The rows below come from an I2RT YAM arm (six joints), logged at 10 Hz.
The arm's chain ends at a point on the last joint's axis. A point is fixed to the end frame.
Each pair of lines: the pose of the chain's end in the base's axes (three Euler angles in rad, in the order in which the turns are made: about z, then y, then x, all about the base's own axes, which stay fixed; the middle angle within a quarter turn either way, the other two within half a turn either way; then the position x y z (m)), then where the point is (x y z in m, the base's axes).
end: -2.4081, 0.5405, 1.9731, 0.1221, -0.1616, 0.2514
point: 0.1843 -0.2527 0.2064
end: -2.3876, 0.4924, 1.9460, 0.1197, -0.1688, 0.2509
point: 0.1770 -0.2637 0.2074
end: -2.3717, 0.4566, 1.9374, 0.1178, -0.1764, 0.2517
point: 0.1715 -0.2735 0.2083
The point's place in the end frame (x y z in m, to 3 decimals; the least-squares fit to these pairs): 0.003 0.005 0.119
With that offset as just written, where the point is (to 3 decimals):
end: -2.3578, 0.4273, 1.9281, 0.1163, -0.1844, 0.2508
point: 0.167 -0.283 0.208
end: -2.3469, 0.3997, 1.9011, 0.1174, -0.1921, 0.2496
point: 0.165 -0.293 0.209
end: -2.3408, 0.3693, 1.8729, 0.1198, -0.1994, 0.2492
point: 0.164 -0.303 0.211
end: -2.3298, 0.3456, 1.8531, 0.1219, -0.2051, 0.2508
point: 0.164 -0.311 0.214
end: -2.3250, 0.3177, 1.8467, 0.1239, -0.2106, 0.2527
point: 0.163 -0.317 0.217
